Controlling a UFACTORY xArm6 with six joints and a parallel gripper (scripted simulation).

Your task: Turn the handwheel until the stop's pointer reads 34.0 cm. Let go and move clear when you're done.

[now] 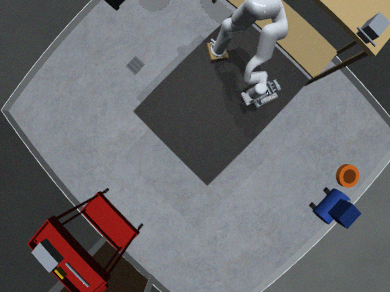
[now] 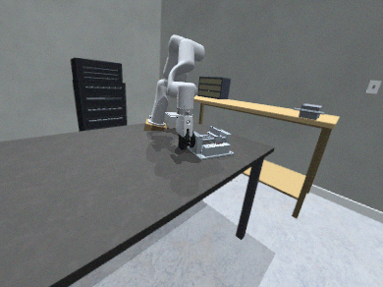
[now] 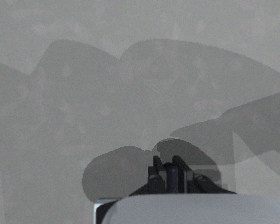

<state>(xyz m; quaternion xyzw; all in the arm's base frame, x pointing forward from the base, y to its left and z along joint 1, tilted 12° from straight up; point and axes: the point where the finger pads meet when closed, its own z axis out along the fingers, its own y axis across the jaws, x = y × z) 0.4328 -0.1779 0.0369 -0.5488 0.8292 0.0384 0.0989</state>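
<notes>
The handwheel lies 10 mm ahead of my hand, 20 mm to the left of it and 10 mm above it. Round my hand: upright knob: 10 mm to the left; sliding stop: 80 mm ahead, 160 mm to the left, 40 mm above.
</notes>
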